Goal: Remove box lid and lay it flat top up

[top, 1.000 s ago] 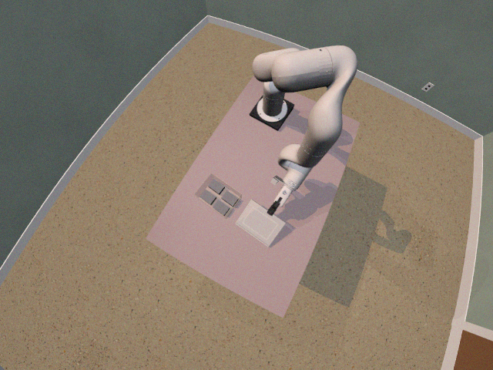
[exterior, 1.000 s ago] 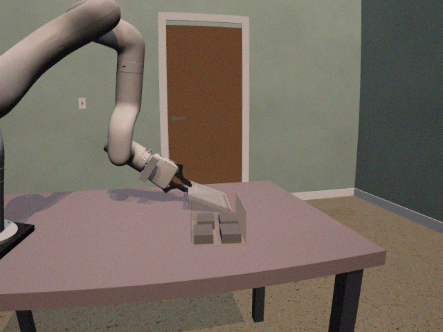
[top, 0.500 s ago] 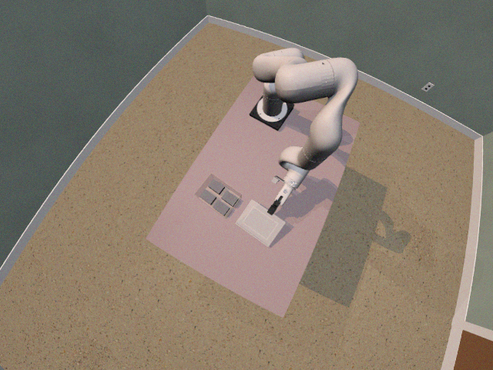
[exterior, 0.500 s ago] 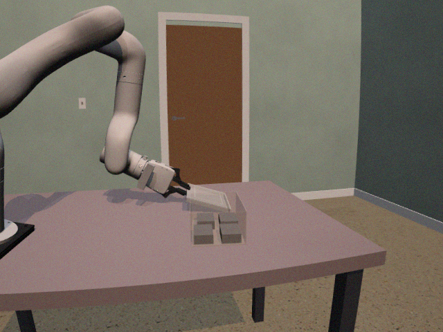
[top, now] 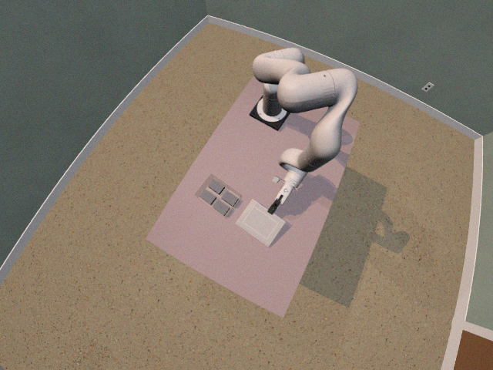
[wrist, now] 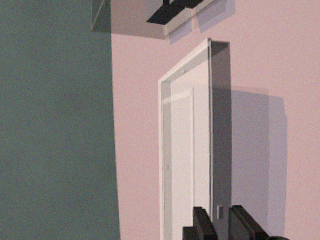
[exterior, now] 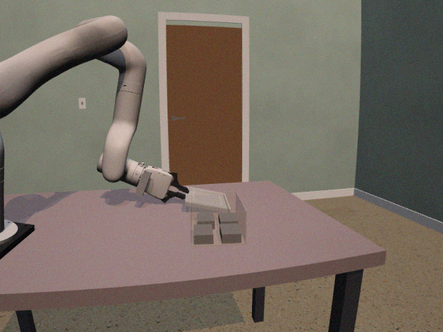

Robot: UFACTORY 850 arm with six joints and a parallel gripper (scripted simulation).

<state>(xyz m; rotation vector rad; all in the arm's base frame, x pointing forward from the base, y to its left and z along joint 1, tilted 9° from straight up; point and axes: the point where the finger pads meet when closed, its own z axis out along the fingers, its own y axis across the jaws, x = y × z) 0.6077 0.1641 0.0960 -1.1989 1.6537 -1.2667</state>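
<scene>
Right now the see-through lid is 80 mm ahead of my hand, 40 mm to the right of it and 20 mm below it. From my hand the other things lie so: clear plastic box 280 mm to the right, 20 mm ahead.
</scene>
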